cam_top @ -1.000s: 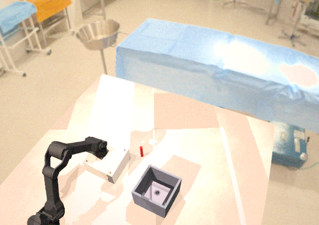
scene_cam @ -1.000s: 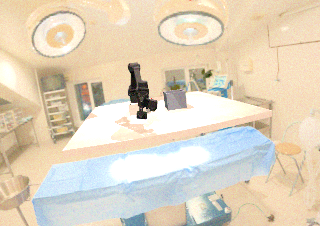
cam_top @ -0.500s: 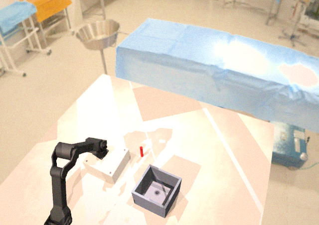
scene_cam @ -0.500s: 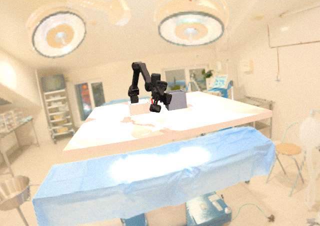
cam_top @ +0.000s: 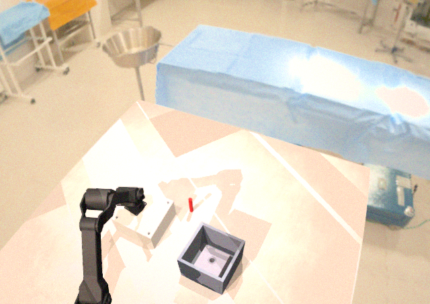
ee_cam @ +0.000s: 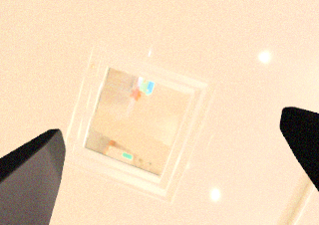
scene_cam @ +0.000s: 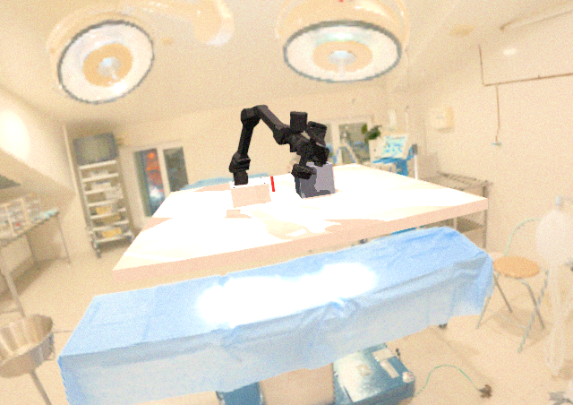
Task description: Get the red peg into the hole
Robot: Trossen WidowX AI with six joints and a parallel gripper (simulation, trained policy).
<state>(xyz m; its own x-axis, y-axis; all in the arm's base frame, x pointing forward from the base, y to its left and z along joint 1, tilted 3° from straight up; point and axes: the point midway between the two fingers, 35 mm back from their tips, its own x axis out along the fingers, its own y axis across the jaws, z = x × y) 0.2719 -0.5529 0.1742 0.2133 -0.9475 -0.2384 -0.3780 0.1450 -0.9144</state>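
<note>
Right now my gripper tip is 13 cm past the red peg, 73 cm to the right of it and 18 cm above it. Also, from my gripper tip: plate: 6 cm ahead, 57 cm to the left, 18 cm below.
</note>
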